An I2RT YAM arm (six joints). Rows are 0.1 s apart.
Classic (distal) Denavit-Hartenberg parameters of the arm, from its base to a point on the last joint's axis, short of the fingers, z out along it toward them. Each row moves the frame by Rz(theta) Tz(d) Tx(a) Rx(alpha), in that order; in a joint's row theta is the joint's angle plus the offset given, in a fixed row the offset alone. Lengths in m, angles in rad.
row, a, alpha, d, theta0
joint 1, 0.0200, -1.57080, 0.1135, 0.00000
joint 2, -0.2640, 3.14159, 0.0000, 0.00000
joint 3, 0.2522, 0.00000, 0.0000, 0.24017
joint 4, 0.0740, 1.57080, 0.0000, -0.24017
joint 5, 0.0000, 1.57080, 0.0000, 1.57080
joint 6, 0.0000, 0.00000, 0.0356, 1.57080
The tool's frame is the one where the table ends.
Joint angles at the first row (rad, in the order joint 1, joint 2, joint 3, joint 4, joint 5, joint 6):
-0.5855 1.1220 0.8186 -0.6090 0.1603 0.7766
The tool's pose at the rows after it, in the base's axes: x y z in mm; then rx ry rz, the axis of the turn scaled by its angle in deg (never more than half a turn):
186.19, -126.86, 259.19, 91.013, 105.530, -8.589
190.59, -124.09, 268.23, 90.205, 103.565, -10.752
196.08, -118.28, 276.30, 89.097, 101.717, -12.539
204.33, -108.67, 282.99, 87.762, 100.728, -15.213
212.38, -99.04, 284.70, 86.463, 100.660, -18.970
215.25, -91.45, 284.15, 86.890, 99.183, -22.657
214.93, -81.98, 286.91, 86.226, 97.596, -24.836
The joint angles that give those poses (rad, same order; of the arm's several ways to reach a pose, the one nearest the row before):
-0.5664 1.1147 0.8452 -0.6105 0.2020 0.7840
-0.5376 1.1152 0.8728 -0.6121 0.2553 0.7995
-0.4948 1.1152 0.8963 -0.6116 0.3136 0.8214
-0.4297 1.1266 0.9248 -0.6239 0.3942 0.8480
-0.3659 1.1471 0.9439 -0.6391 0.4818 0.8667
-0.3199 1.1566 0.9495 -0.6605 0.5667 0.9061
-0.2725 1.1464 0.9522 -0.6803 0.6348 0.9374

